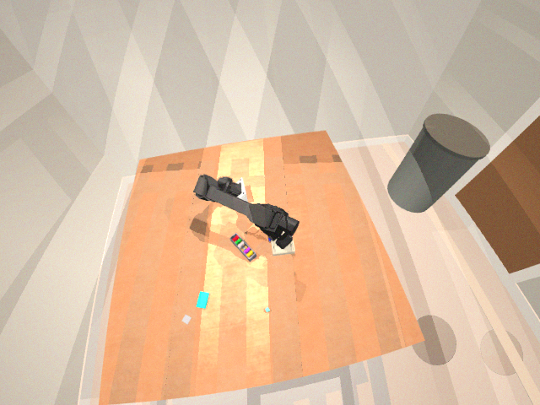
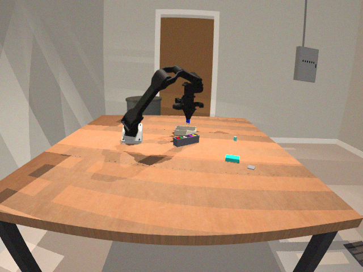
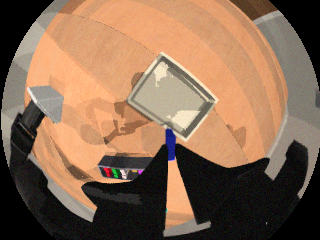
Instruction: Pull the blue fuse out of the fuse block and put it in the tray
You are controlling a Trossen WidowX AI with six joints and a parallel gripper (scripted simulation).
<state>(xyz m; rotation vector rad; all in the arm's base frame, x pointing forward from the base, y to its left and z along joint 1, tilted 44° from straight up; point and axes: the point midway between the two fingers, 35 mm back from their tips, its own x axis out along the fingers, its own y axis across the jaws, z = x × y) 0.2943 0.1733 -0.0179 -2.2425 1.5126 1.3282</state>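
My gripper tip is 10 mm past the pale tray, 50 mm to the right of it and 90 mm above it. The rest, counted from my gripper tip: blue fuse (10 mm below); then small teal cube (280 mm ahead, 60 mm to the right, 90 mm below); then grey tile (280 mm ahead, 400 mm to the right, 100 mm below).
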